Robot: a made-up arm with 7 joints. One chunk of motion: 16 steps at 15 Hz.
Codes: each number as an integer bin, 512 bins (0 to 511) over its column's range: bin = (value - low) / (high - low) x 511, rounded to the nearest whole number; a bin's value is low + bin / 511 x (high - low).
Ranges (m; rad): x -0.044..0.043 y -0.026..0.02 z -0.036..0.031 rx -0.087..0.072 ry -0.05..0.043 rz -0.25..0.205
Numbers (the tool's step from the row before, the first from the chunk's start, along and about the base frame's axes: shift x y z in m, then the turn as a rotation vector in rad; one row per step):
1: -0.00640 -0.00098 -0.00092 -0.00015 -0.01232 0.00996
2: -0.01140 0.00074 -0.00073 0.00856 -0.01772 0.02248
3: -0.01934 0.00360 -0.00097 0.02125 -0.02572 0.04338
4: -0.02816 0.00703 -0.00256 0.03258 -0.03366 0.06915
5: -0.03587 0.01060 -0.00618 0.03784 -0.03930 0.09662
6: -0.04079 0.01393 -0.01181 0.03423 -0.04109 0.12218
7: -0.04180 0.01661 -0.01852 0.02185 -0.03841 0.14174
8: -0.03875 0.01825 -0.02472 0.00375 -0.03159 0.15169
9: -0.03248 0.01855 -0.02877 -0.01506 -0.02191 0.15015
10: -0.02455 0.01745 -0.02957 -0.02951 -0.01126 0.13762
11: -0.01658 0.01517 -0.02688 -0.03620 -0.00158 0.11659
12: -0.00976 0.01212 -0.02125 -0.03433 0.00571 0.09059
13: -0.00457 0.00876 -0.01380 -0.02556 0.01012 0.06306
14: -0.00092 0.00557 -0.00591 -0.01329 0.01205 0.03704
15: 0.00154 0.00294 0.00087 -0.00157 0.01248 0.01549
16: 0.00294 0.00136 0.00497 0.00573 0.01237 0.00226
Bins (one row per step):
1: 221 278 268 279 207 292
2: 191 297 269 307 177 306
3: 145 329 267 348 133 329
4: 93 367 255 384 90 358
5: 48 407 227 401 59 389
6: 19 444 184 390 49 418
7: 13 473 133 350 64 440
8: 31 492 86 292 101 451
9: 68 495 55 231 154 449
10: 114 483 49 185 213 435
11: 161 457 70 163 266 412
12: 201 423 112 169 306 383
13: 232 386 169 197 330 352
14: 253 351 229 237 341 322
15: 267 321 281 275 343 298
16: 276 304 312 298 343 283

